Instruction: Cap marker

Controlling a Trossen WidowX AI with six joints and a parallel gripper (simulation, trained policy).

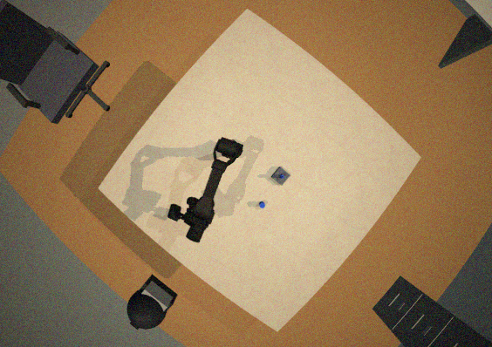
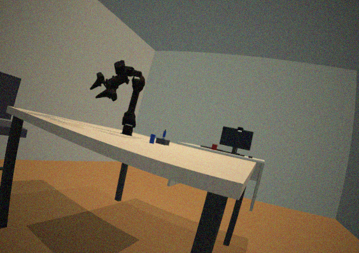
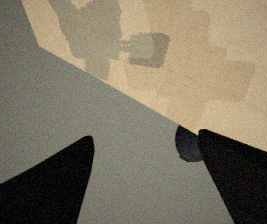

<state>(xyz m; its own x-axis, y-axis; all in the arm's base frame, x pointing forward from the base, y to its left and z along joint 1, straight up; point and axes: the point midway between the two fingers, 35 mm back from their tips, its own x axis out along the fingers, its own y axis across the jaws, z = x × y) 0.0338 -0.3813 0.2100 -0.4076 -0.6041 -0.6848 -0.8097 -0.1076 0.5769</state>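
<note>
Now: the blue cap 270 mm ahead of my gripper tip, 280 mm to the left of it and 160 mm below it. The rest, counted from my gripper tip: grey holder block (250 mm ahead, 440 mm to the left, 170 mm below).
</note>
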